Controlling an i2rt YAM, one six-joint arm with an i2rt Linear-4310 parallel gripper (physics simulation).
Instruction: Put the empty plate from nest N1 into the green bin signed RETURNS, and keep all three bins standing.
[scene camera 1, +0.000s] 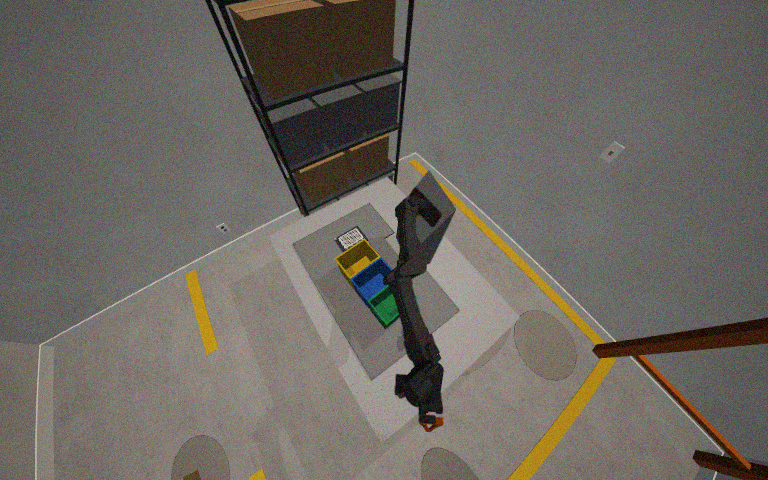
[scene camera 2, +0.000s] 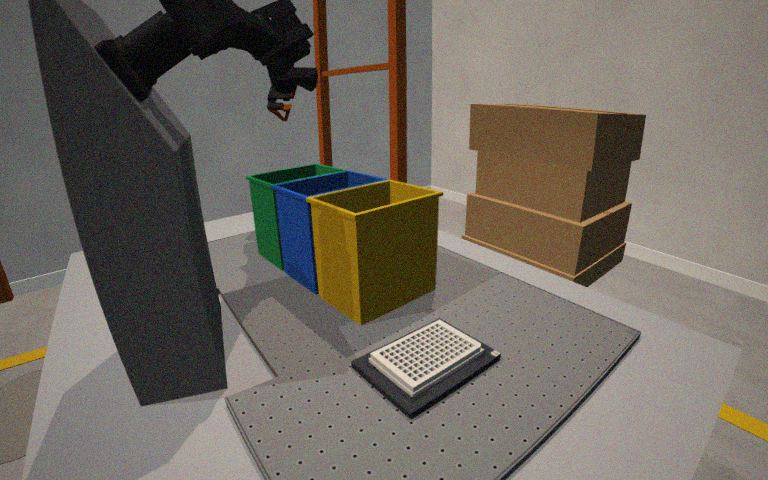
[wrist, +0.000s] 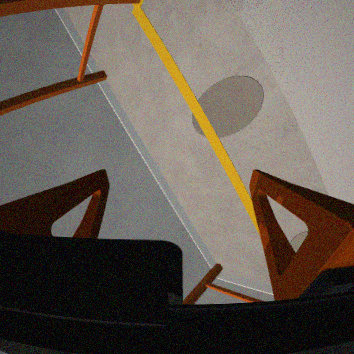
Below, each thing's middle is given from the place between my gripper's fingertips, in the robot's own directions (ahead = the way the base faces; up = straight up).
Labels:
The green bin (scene camera 2: 264, 205) lies 21 cm behind my hand, 37 cm to the right of it and 21 cm below it. The rest, counted from my hand: yellow bin (scene camera 2: 375, 245): 22 cm behind, 63 cm to the right, 21 cm below; blue bin (scene camera 2: 294, 214): 21 cm behind, 50 cm to the right, 21 cm below; white plate (scene camera 2: 416, 362): 31 cm behind, 82 cm to the right, 28 cm below.

